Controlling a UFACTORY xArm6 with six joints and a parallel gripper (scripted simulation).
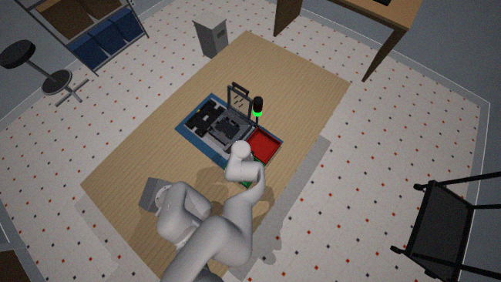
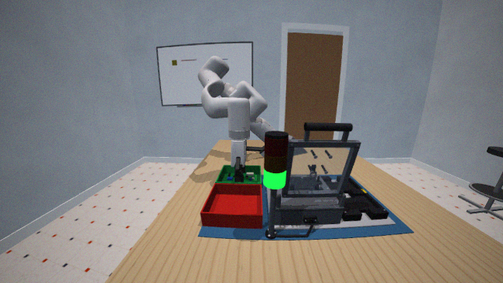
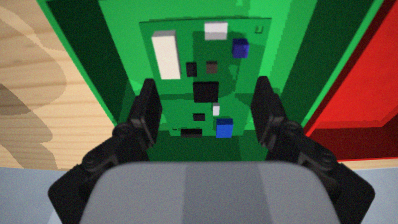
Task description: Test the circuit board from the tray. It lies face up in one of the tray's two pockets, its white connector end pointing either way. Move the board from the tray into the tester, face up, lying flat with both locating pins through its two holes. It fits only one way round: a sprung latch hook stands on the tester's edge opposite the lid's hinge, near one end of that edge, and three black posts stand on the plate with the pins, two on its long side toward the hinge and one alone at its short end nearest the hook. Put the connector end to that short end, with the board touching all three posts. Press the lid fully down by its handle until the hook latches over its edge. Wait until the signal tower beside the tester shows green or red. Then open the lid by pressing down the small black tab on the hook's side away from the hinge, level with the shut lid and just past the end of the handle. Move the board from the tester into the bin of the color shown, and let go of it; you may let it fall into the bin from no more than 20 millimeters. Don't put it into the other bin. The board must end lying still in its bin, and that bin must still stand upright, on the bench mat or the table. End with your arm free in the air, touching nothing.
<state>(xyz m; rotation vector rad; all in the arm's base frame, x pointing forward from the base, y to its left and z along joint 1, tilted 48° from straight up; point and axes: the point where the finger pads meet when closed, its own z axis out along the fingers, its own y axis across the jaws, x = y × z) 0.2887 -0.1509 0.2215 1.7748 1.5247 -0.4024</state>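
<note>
Now: the green bin 2 cm below my hand. From my hand the other things lie so: red bin 15 cm ahead, 4 cm to the right, 2 cm below; green circuit board 1 cm below; plate 17 cm to the left, 16 cm ahead, 4 cm above.
</note>
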